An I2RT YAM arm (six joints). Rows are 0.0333 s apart.
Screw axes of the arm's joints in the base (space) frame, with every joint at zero. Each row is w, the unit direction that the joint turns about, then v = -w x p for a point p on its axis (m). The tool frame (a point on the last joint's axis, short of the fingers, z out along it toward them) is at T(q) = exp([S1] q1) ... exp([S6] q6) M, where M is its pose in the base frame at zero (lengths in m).
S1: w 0 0 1 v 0 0 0
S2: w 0 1 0 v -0.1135 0 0.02
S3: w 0 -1 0 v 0.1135 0 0.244
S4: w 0 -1 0 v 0.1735 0 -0.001
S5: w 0 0 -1 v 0 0.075 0
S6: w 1 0 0 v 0 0.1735 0
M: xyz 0.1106 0 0.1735 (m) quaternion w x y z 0.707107 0 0.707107 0
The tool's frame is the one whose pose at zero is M.
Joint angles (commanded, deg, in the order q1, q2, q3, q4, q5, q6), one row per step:
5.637 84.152 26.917 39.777 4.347 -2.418
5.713 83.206 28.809 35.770 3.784 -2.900
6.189 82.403 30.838 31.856 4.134 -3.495
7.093 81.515 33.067 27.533 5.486 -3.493
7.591 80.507 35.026 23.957 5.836 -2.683
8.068 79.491 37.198 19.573 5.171 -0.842
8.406 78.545 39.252 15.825 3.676 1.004
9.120 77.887 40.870 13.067 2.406 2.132
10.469 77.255 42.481 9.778 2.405 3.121
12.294 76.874 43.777 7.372 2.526 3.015
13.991 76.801 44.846 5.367 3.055 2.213
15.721 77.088 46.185 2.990 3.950 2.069
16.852 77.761 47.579 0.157 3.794 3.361
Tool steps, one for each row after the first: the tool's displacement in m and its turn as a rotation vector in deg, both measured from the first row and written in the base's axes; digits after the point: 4 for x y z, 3 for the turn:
0.0033 0.0011 0.0067 -0.400 1.169 0.760
0.0066 0.0036 0.0139 -1.185 2.220 1.096
0.0094 0.0076 0.0223 -1.771 3.373 0.732
0.0112 0.0102 0.0314 -1.212 3.976 0.637
0.0124 0.0133 0.0406 0.572 5.236 1.116
0.0133 0.0161 0.0502 2.703 6.146 2.201
0.0135 0.0206 0.0578 4.098 6.804 3.686
0.0124 0.0275 0.0645 4.795 7.957 4.628
0.0108 0.0368 0.0698 4.413 8.733 6.337
0.0094 0.0452 0.0730 3.201 9.517 7.796
0.0088 0.0537 0.0755 2.339 10.754 8.691
0.0091 0.0601 0.0757 3.038 13.001 9.346

